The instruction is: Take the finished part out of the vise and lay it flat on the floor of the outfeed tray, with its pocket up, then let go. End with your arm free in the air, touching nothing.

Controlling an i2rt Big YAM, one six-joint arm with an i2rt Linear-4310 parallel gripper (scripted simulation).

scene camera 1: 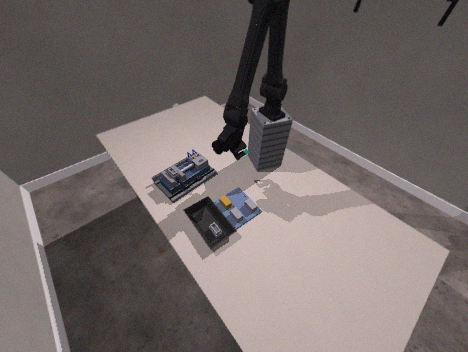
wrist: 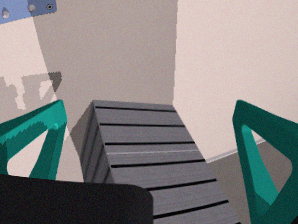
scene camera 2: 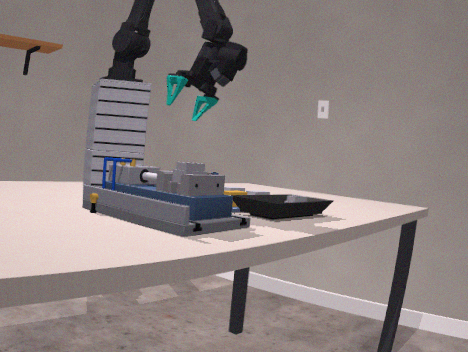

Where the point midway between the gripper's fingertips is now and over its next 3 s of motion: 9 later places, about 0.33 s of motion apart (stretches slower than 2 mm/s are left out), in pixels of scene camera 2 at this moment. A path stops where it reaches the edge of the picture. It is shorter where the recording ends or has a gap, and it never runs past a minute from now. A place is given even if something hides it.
My gripper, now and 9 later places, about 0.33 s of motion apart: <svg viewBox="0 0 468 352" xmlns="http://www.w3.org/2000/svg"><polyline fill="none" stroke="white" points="181,113 188,116 203,120 201,125 189,125 193,126 192,130 191,139 190,148 190,156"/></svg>
